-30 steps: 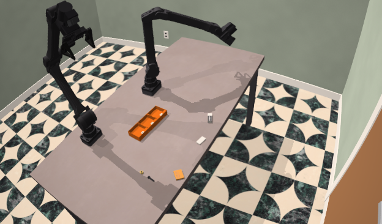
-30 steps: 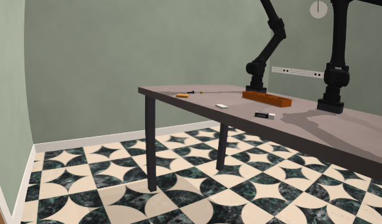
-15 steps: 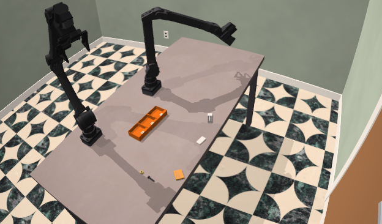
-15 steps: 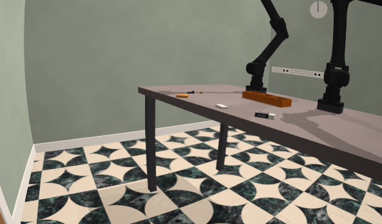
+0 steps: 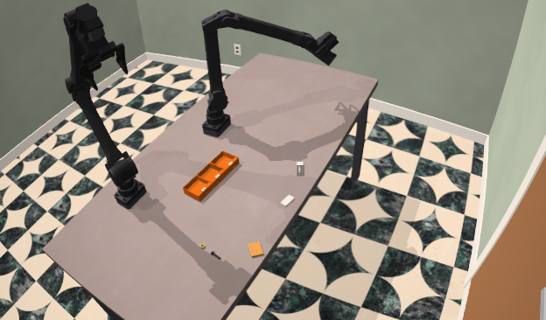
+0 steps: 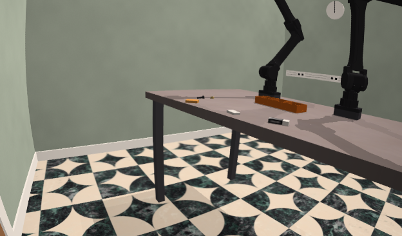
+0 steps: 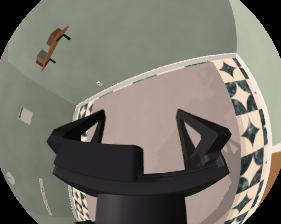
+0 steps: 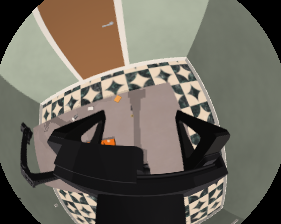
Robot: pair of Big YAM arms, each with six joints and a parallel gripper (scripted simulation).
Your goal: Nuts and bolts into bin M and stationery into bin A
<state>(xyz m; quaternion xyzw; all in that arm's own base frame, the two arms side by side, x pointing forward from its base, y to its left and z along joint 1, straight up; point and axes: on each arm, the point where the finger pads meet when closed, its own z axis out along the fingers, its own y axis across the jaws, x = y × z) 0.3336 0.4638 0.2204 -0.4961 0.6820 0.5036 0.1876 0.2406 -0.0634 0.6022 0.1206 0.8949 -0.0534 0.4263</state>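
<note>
The orange double bin is 77 cm to the right of my left hand, 24 cm below it and 4 cm behind it. From my left hand the other things lie so: orange notepad 95 cm to the right, 32 cm ahead, 25 cm below; sleeved eraser 53 cm to the right, 25 cm below, 22 cm ahead; white eraser 71 cm to the right, 27 cm ahead, 25 cm below.
</note>
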